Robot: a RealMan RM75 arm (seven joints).
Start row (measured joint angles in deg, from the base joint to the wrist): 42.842 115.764 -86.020 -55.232 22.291 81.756 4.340
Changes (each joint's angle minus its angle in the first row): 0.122 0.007 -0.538 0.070 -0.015 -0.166 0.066; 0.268 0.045 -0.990 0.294 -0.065 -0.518 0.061; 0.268 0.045 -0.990 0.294 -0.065 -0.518 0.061; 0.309 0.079 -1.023 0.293 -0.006 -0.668 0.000; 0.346 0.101 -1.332 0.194 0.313 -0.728 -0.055; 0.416 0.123 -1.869 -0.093 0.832 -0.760 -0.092; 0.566 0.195 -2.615 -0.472 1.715 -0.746 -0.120; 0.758 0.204 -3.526 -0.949 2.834 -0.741 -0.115; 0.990 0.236 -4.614 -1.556 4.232 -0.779 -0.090; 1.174 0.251 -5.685 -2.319 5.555 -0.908 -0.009; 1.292 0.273 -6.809 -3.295 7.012 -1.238 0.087; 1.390 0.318 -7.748 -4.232 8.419 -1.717 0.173; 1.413 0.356 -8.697 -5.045 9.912 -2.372 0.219; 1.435 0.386 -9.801 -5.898 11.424 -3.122 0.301; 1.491 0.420 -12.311 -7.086 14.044 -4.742 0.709; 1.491 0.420 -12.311 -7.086 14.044 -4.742 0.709; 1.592 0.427 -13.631 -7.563 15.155 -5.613 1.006; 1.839 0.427 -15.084 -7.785 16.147 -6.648 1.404; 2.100 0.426 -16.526 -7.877 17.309 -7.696 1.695; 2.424 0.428 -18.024 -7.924 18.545 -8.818 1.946; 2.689 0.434 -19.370 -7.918 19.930 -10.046 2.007
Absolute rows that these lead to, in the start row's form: 42.964 115.771 -86.558 -55.162 22.276 81.590 4.406; 43.110 115.809 -87.010 -54.938 22.226 81.238 4.401; 43.110 115.809 -87.010 -54.938 22.226 81.238 4.401; 43.151 115.843 -87.043 -54.939 22.285 81.088 4.340; 43.188 115.865 -87.352 -55.038 22.604 81.028 4.285; 43.258 115.887 -87.889 -55.325 23.123 80.996 4.248; 43.408 115.959 -88.635 -55.704 24.006 81.010 4.220; 43.600 115.968 -89.546 -56.181 25.125 81.015 4.225; 43.832 116.000 -90.634 -56.788 26.523 80.977 4.250; 44.016 116.015 -91.705 -57.551 27.846 80.848 4.331; 44.134 116.037 -92.829 -58.527 29.303 80.518 4.427; 44.232 116.082 -93.768 -59.464 30.710 80.039 4.513; 44.255 116.120 -94.717 -60.277 32.203 79.384 4.559; 44.277 116.150 -95.821 -61.130 33.715 78.634 4.641; 44.333 116.184 -98.331 -62.318 36.335 77.014 5.049; 44.333 116.184 -98.331 -62.318 36.335 77.014 5.049; 44.434 116.191 -99.651 -62.795 37.446 76.143 5.346; 44.681 116.191 -101.104 -63.017 38.438 75.108 5.744; 44.942 116.190 -102.546 -63.109 39.600 74.060 6.035; 45.266 116.192 -104.044 -63.156 40.836 72.938 6.286; 45.531 116.198 -105.390 -63.150 42.221 71.710 6.347
